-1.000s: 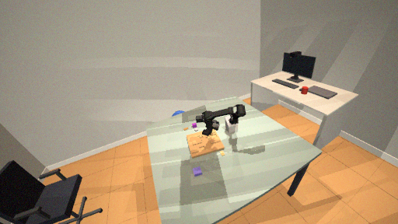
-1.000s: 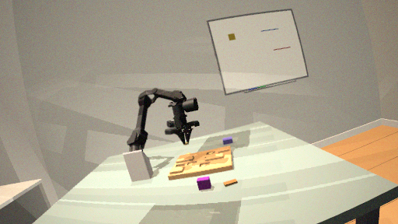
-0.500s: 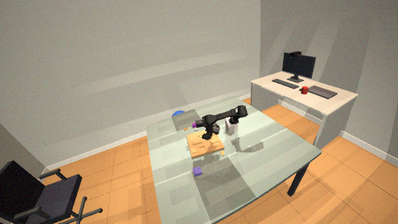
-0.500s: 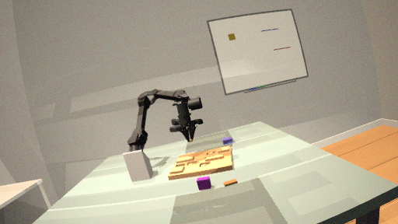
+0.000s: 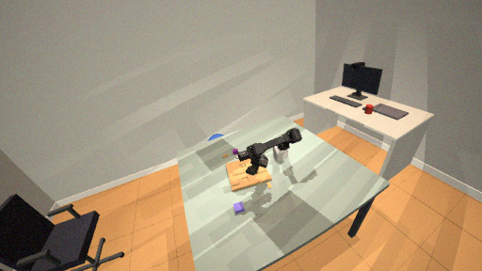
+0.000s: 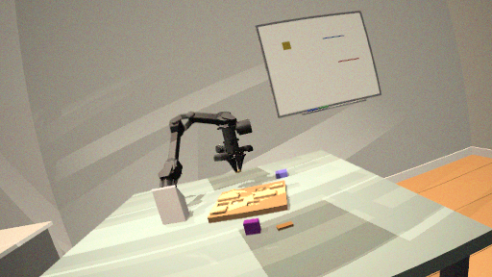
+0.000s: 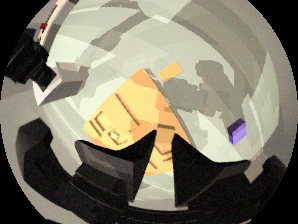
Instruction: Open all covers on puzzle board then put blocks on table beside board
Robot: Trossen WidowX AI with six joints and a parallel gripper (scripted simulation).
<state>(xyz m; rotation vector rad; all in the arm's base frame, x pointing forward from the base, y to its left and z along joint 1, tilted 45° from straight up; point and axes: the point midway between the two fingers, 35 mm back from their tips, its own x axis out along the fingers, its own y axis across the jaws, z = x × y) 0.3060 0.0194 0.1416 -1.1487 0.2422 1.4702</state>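
Now: gripper tip 110 mm above the small yellow piece, 70 mm to the right of it and 40 mm past it. Also, from my gripper tip: wooden puzzle board: 150 mm to the right, 90 mm below; violet block: 220 mm ahead, 110 mm to the left, 100 mm below.
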